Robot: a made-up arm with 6 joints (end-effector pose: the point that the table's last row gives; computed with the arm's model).
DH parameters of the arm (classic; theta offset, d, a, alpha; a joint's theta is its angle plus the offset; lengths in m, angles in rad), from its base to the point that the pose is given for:
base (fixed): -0.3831 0 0.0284 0
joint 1: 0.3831 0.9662 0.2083 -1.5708
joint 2: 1.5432 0 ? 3.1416
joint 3: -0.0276 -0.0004 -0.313 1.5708
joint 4: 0 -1.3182 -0.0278 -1.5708
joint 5: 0 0.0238 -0.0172 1.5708
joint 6: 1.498 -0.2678 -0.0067 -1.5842
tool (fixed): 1.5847 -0.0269 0 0
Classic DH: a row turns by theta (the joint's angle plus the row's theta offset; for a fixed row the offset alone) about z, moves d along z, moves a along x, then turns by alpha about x.
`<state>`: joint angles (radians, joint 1 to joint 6).
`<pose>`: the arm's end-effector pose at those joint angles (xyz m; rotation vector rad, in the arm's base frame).
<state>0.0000 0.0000 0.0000 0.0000 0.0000 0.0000</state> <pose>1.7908 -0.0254 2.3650 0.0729 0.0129 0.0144</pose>
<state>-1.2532 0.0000 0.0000 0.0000 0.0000 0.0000</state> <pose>0.5633 -1.6915 2.3650 0.0711 -0.0345 -1.2382</pose>
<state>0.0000 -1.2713 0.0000 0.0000 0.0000 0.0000</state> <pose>-0.6428 -0.0254 2.8658 0.0536 -1.2578 0.0586</pose>
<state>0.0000 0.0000 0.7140 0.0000 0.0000 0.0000</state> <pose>1.1863 -0.0254 3.3224 0.0646 -0.7008 0.0397</pose>
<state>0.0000 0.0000 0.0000 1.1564 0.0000 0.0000</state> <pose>1.7908 0.0007 2.3678 -1.0835 0.0196 0.0052</pose>
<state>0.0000 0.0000 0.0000 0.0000 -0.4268 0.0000</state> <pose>1.7630 -0.0254 2.2552 0.0749 0.4395 -0.0014</pose>
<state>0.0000 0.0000 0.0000 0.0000 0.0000 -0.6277</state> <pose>1.7908 -0.0116 2.3751 0.7006 0.0080 0.0180</pose>
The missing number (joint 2, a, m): -1.0676
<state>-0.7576 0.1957 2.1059 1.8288 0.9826 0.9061</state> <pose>-0.0744 0.4278 3.3104 1.9656 0.3217 1.1501</pose>
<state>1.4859 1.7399 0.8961 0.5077 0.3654 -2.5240</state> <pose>0.1842 2.6292 -0.0359 1.2243 1.7835 0.4396</pose>
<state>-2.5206 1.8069 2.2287 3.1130 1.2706 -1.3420</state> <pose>-2.0046 -1.4696 1.3314 0.1109 1.7903 -1.1419</pose>
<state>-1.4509 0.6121 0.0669 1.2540 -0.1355 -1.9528</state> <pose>0.3287 -2.3139 1.3098 0.9975 -0.1041 -1.6699</pose>
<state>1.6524 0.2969 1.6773 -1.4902 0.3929 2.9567</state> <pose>0.1555 0.5029 3.5715 0.0495 -1.1513 0.2768</pose>
